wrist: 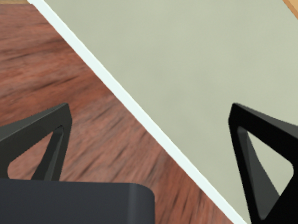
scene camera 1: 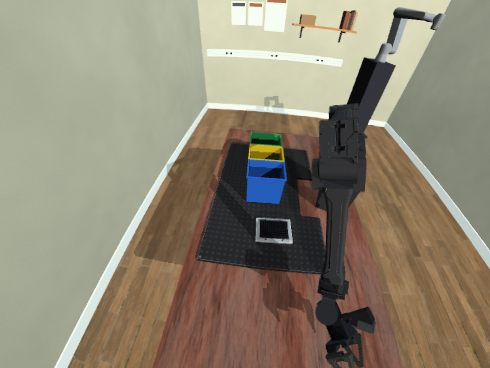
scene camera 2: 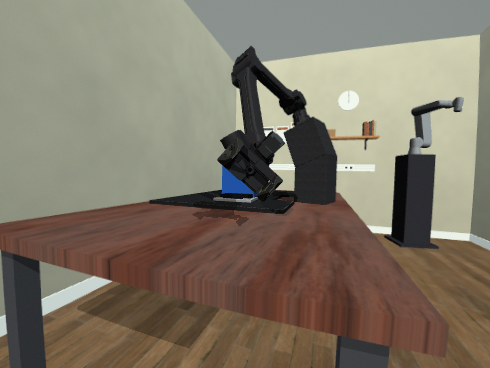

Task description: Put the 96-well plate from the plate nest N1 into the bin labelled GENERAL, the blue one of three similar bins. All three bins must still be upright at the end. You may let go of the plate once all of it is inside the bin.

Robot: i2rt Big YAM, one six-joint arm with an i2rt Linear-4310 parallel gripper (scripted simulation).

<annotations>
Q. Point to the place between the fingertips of the gripper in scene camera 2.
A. At 253, 173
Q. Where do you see a blue bin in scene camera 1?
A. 269, 189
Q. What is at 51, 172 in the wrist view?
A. The gripper.
</annotations>
